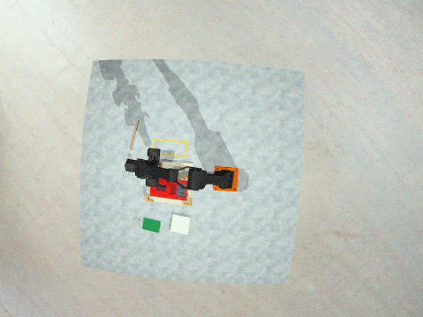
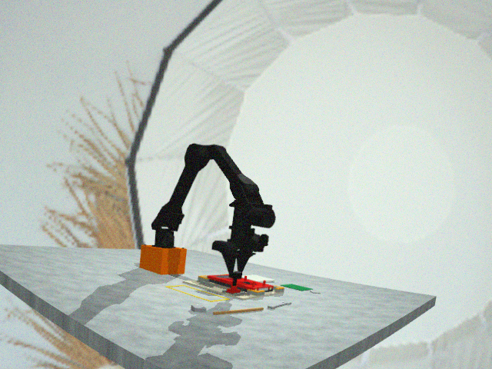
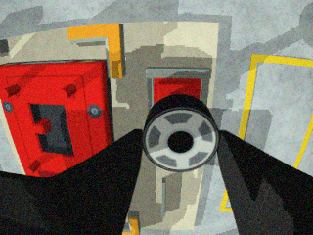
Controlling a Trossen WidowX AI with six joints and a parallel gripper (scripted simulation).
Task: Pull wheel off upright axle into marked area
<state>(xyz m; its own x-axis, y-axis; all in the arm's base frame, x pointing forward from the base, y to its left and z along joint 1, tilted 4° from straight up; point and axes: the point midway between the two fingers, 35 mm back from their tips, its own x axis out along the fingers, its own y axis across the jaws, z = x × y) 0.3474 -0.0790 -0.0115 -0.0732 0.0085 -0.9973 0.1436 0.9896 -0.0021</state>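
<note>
The black upright axle lies 3 cm below my gripper tip. The rest, counted from my gripper tip: wheel right at my gripper tip; thin wooden stick 19 cm to the right, 13 cm ahead, 6 cm below; green tile 33 cm to the left, 8 cm ahead, 7 cm below.
</note>
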